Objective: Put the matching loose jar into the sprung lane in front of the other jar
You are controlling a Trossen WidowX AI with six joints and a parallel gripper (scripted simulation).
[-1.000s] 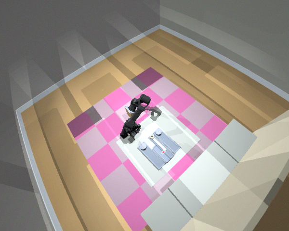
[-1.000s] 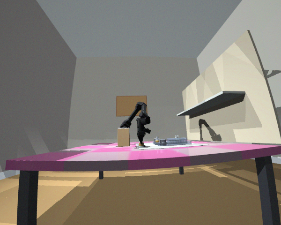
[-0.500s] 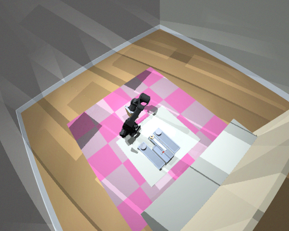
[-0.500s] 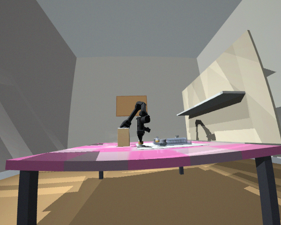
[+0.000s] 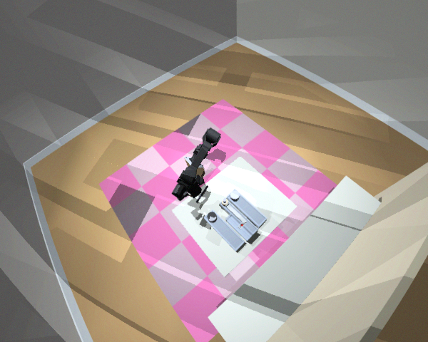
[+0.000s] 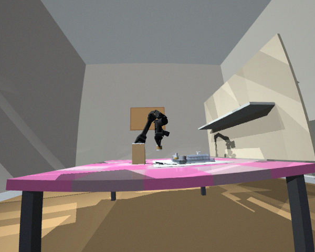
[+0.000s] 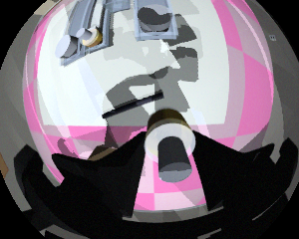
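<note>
Right now my gripper tip is 10 mm past the thin black rod, 60 mm to the right of it and 120 mm above it. The rest, counted from my gripper tip: wall shelf: 650 mm ahead, 220 mm to the left, 240 mm above; then grey lane fixture: 300 mm ahead, 150 mm to the left, 110 mm below; then red mark: 330 mm ahead, 140 mm to the left, 60 mm below.
</note>
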